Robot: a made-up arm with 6 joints.
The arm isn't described. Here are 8 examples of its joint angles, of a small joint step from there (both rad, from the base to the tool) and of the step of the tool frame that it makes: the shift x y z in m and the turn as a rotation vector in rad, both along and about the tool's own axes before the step.
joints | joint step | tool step
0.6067 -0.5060 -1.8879 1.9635 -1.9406 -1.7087 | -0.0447 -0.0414 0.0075 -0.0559 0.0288 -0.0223 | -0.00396 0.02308 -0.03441 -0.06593 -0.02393 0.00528
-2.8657 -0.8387 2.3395 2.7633 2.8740 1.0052 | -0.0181 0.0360 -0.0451 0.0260 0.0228 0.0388 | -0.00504 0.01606 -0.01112 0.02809 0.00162 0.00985
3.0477 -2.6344 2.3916 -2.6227 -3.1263 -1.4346 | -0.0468 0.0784 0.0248 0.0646 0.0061 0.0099 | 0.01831 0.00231 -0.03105 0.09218 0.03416 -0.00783
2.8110 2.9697 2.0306 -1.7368 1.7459 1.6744 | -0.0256 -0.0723 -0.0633 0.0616 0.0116 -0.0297 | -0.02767 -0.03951 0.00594 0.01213 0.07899 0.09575
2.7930 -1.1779 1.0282 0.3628 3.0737 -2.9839 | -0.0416 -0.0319 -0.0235 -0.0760 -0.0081 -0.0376 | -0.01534 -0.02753 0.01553 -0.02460 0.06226 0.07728
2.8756 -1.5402 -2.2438 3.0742 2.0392 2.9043 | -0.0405 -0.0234 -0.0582 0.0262 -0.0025 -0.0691 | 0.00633 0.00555 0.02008 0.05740 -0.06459 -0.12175
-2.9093 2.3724 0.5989 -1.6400 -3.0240 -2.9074 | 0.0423 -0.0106 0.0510 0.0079 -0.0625 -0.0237 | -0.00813 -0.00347 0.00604 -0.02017 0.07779 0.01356
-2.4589 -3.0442 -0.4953 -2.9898 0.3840 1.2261 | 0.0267 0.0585 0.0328 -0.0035 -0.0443 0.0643 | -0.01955 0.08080 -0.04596 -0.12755 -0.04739 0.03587
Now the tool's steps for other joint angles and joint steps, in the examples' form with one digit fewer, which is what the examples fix.
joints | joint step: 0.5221 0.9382 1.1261 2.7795 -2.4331 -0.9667 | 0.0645 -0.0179 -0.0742 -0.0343 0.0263 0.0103
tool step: 0.0047 -0.0399 -0.0297 -0.1415 0.0303 0.0438
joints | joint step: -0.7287 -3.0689 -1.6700 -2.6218 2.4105 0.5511 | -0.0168 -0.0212 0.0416 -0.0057 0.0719 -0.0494
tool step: 0.0093 0.0019 -0.0135 0.0511 0.0426 -0.0606
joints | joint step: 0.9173 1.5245 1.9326 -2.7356 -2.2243 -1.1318 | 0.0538 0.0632 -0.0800 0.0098 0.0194 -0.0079
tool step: 0.0362 0.0192 -0.0271 -0.0494 -0.0082 0.0236
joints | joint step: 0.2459 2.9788 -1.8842 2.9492 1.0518 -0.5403 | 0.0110 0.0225 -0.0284 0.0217 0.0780 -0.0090
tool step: 0.0266 0.0162 -0.0004 -0.0613 0.0629 0.0109
